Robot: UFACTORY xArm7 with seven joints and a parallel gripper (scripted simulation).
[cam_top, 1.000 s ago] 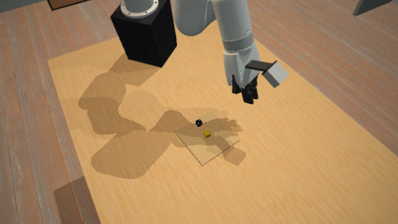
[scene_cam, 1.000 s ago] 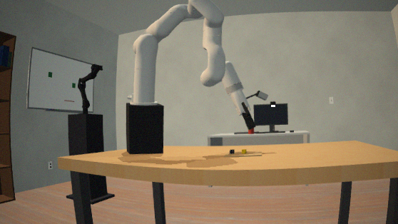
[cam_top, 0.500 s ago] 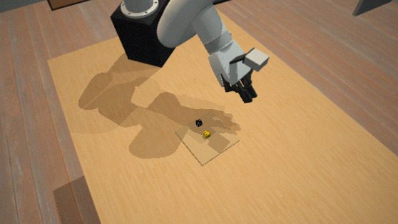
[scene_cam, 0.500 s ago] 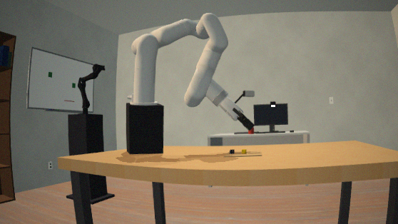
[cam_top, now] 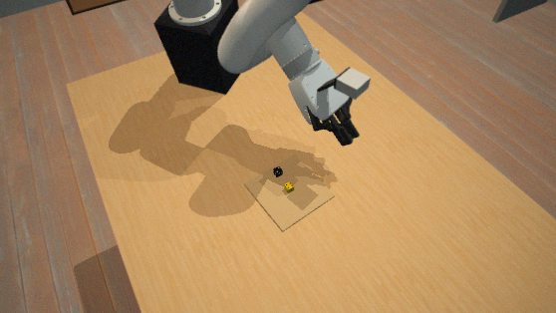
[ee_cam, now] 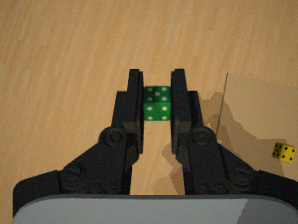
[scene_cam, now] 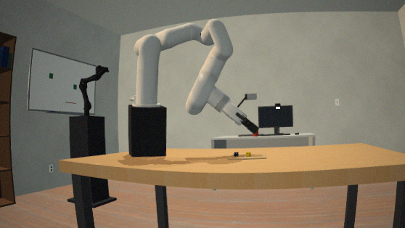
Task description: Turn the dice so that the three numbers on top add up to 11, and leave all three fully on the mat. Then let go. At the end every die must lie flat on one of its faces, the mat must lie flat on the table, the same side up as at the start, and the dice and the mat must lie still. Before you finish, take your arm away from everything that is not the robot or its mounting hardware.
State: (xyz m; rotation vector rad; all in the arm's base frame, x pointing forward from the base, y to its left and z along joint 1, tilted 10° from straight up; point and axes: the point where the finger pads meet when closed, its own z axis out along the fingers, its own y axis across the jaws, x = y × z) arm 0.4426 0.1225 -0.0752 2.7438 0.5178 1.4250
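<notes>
The black die is 130 mm to the right of my hand, 100 mm below it and 50 mm behind it. From my hand the other things lie so: yellow die (130 mm to the right, 100 mm below); green die (10 mm below, 10 mm ahead); tan mat (130 mm to the right, 110 mm below).
</notes>
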